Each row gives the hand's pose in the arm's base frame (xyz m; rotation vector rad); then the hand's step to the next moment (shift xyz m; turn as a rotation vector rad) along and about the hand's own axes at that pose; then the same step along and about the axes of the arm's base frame.
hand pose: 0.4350 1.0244 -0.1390 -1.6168 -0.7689 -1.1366
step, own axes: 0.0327 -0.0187 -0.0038 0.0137 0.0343 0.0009
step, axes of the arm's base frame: -0.0058 0.0013 0.0374 0.0354 -0.0107 0.0005
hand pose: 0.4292 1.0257 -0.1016 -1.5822 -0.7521 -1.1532
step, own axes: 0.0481 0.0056 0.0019 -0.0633 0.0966 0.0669
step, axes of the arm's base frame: 0.0225 -0.0032 0.0428 0.0838 0.0379 -0.0967
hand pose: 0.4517 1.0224 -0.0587 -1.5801 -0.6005 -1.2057
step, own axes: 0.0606 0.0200 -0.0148 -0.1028 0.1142 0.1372
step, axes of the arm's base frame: 0.0335 -0.0317 0.0465 0.1120 0.1031 -0.1388
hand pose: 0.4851 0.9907 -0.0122 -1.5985 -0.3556 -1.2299
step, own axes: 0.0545 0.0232 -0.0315 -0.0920 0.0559 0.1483
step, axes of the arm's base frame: 0.0237 -0.0546 0.0310 0.0799 0.1331 -0.0974
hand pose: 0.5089 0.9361 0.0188 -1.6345 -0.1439 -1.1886
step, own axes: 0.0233 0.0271 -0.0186 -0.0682 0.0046 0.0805
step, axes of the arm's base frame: 0.0166 -0.0367 -0.0017 0.0186 0.0915 -0.0494
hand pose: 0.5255 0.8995 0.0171 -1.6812 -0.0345 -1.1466
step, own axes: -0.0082 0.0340 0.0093 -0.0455 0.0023 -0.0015
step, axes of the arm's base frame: 0.0195 -0.0043 -0.0302 -0.0244 0.0198 -0.0330
